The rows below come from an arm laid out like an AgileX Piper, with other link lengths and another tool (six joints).
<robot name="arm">
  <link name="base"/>
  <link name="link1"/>
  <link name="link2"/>
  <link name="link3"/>
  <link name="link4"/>
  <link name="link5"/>
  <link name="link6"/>
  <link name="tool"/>
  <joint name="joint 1" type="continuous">
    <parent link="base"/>
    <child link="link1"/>
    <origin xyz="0 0 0.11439"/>
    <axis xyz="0 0 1"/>
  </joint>
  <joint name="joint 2" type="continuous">
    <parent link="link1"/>
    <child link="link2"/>
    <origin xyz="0 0 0"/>
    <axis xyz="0 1 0"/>
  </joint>
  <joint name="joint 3" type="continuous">
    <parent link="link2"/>
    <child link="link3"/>
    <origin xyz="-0.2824 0 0.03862"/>
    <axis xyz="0 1 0"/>
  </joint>
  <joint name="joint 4" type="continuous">
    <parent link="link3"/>
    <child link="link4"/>
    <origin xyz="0.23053 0 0.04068"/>
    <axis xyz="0.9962 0 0.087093"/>
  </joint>
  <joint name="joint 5" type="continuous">
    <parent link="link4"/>
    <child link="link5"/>
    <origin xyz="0 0 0"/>
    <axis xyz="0 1 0"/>
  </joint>
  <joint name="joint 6" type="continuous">
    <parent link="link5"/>
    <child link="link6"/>
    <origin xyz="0.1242 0 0.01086"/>
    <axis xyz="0.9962 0 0.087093"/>
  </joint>
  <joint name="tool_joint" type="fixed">
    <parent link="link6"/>
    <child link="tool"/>
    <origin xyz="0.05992 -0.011 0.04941" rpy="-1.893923 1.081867 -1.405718"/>
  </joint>
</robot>
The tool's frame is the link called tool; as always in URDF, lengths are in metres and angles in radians. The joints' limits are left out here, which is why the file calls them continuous.
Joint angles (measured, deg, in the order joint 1, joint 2, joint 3, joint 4, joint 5, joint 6), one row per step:
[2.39, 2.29, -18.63, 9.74, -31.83, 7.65]
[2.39, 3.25, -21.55, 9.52, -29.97, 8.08]
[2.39, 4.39, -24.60, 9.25, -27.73, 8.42]
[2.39, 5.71, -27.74, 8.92, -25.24, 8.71]
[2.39, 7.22, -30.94, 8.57, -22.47, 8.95]
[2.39, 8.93, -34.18, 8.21, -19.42, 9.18]
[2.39, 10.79, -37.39, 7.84, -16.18, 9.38]
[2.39, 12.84, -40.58, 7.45, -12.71, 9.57]
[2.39, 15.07, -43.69, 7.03, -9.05, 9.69]
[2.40, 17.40, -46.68, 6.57, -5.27, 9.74]
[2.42, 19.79, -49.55, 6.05, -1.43, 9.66]
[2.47, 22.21, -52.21, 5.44, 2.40, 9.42]
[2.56, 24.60, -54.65, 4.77, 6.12, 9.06]
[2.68, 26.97, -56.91, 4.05, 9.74, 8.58]
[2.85, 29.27, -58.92, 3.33, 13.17, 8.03]
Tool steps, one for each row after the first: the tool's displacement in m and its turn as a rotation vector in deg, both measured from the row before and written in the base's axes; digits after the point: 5 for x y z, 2 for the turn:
[-0.00296, 0.00084, 0.01208, -0.06, -0.17, 0.55]
[-0.00158, 0.00121, 0.01210, -0.20, 0.27, 0.49]
[-0.00032, 0.00150, 0.01206, -0.32, 0.61, 0.44]
[0.00134, 0.00171, 0.01175, -0.40, 1.02, 0.40]
[0.00328, 0.00188, 0.01124, -0.45, 1.46, 0.39]
[0.00505, 0.00200, 0.01045, -0.49, 1.83, 0.35]
[0.00721, 0.00213, 0.00950, -0.54, 2.27, 0.32]
[0.00952, 0.00228, 0.00819, -0.63, 2.72, 0.24]
[0.01127, 0.00237, 0.00667, -0.72, 3.07, 0.16]
[0.01250, 0.00242, 0.00520, -0.87, 3.30, 0.02]
[0.01370, 0.00248, 0.00335, -1.07, 3.53, -0.12]
[0.01420, 0.00240, 0.00166, -1.21, 3.60, -0.21]
[0.01453, 0.00231, 0.00015, -1.35, 3.66, -0.28]
[0.01456, 0.00219, -0.00144, -1.40, 3.64, -0.28]

